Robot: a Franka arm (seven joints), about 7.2 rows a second.
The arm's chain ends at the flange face. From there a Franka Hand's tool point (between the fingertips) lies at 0.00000 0.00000 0.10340 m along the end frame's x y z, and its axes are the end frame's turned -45 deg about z.
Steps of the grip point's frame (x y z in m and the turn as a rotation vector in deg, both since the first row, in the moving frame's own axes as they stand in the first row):
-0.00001 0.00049 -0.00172 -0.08 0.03 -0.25
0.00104 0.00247 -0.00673 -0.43 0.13 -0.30
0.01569 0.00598 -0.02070 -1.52 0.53 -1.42
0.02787 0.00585 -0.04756 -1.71 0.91 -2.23
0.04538 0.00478 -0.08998 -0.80 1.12 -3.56
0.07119 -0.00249 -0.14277 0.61 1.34 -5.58
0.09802 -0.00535 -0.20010 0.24 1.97 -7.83
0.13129 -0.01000 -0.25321 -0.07 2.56 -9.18
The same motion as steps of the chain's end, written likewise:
0.00020 0.00029 -0.00172 -0.04 0.08 -0.25
0.00177 0.00063 -0.00673 -0.21 0.40 -0.30
0.01269 -0.00810 -0.02066 -0.70 1.45 -1.42
0.02048 -0.01653 -0.04750 -0.57 1.85 -2.23
0.03303 -0.02822 -0.08995 0.23 1.36 -3.56
0.04777 -0.04957 -0.14274 1.38 0.52 -5.58
0.06352 -0.07013 -0.20004 1.56 1.22 -7.83
0.08268 -0.09648 -0.25311 1.76 1.86 -9.18

